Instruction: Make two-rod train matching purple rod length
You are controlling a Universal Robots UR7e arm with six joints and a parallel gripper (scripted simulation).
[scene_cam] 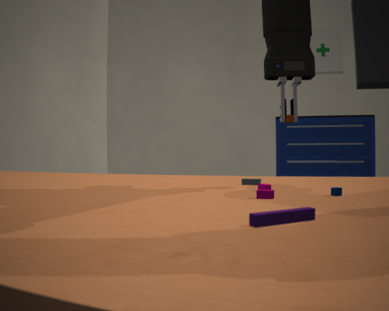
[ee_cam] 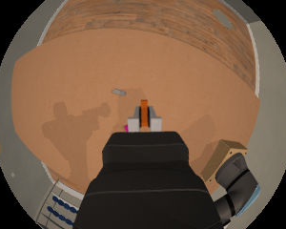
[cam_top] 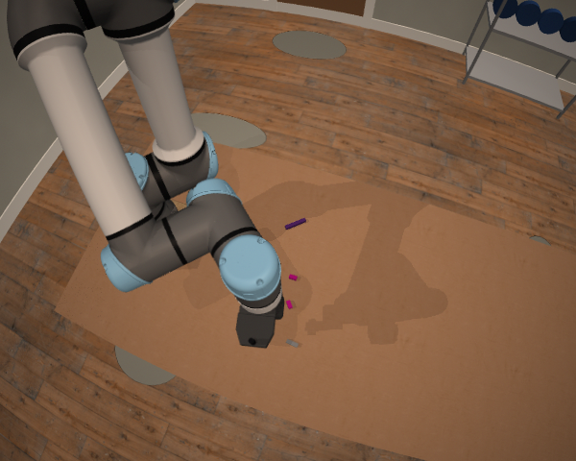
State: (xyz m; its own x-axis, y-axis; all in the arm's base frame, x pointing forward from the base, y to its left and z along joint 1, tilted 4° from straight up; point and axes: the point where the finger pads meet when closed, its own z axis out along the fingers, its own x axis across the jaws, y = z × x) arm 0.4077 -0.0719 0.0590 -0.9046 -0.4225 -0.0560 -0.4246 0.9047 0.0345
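Right now the grey rod is 7 cm ahead of my hand and 11 cm below it. The rest, counted from my hand: orange rod (1 cm below); purple rod (9 cm behind, 28 cm to the left, 11 cm below); blue rod (9 cm behind, 9 cm to the left, 11 cm below).
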